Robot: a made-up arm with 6 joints.
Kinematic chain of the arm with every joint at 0, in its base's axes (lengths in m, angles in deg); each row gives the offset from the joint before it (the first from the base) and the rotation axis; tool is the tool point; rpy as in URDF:
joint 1: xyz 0 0 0.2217 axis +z
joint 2: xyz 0 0 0 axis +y
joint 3: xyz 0.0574 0 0.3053 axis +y
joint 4: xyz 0.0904 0 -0.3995 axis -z
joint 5: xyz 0 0 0 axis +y
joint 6: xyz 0.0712 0 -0.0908 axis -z
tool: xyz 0 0 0 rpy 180 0 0
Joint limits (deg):
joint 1: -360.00..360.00
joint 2: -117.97..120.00
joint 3: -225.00..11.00
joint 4: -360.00..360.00
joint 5: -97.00..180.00
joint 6: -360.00..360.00
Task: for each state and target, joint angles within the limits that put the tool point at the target. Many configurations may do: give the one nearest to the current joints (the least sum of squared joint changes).
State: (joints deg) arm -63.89 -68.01 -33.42 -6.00 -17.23 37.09
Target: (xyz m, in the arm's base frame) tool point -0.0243 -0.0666 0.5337
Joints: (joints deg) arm -80.30 -98.18 -6.56 18.72 -33.64 37.09
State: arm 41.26 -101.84 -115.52 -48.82 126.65 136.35
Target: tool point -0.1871 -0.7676 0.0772
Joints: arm 71.73 -117.72 -151.87 -61.98 76.29 136.35
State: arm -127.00 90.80 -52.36 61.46 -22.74 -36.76
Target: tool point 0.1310 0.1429 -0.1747
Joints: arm -154.19 112.20 -33.59 57.34 -9.39 -36.76
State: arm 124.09 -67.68 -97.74 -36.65 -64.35 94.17
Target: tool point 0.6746 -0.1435 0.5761
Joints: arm 171.58 -83.82 -128.02 -22.86 -36.10 94.17
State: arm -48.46 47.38 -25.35 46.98 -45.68 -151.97
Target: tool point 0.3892 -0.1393 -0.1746
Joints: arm -11.51 67.47 -57.54 32.44 -33.87 -151.97
